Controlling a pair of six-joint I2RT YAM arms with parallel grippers.
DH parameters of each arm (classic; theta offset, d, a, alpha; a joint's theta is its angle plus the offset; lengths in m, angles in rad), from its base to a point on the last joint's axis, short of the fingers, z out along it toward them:
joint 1: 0 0.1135 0.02 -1.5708
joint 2: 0 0 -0.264 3.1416
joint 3: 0.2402 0 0.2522 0
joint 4: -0.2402 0 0.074 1.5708
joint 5: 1.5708 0 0 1.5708
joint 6: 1.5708 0.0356 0 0
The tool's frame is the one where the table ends.
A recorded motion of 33 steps. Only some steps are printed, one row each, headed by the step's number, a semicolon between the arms.
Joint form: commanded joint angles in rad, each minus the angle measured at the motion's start. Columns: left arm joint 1, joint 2, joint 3, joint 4, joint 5, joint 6; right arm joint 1, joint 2, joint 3, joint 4, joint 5, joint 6.
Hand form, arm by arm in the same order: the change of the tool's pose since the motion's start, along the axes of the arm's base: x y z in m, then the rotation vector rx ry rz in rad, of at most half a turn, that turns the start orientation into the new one. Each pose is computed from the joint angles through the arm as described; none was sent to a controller.
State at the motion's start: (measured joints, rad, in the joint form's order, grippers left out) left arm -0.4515 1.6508 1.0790 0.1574 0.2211 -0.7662; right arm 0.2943 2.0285 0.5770 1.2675 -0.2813 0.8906
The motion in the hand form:
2: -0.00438 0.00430 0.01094 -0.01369 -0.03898 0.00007; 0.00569 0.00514 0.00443 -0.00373 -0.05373 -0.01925
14: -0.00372 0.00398 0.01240 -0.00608 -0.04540 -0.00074; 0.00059 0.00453 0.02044 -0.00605 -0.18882 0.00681
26: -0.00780 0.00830 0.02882 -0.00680 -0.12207 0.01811; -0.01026 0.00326 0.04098 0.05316 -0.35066 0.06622
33: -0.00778 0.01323 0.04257 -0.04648 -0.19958 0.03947; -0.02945 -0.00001 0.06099 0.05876 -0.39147 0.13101
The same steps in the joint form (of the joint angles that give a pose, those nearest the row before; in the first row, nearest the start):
2: 0.0056 -0.0364 -0.0098 0.0131 0.0033 0.0065; 0.0132 0.0132 0.0252 0.0344 0.0352 -0.0145
14: 0.0052 -0.0354 -0.0029 0.0076 0.0001 0.0158; 0.0138 -0.0147 0.0006 0.1461 0.0133 -0.0630
26: 0.0086 -0.0766 -0.0044 0.0323 -0.0254 0.0411; 0.0134 -0.0417 -0.0365 0.3285 -0.0518 -0.0565
33: 0.0202 -0.0988 -0.0082 0.1024 -0.0318 0.0357; 0.0154 -0.1635 -0.1054 0.3126 -0.1152 -0.0634

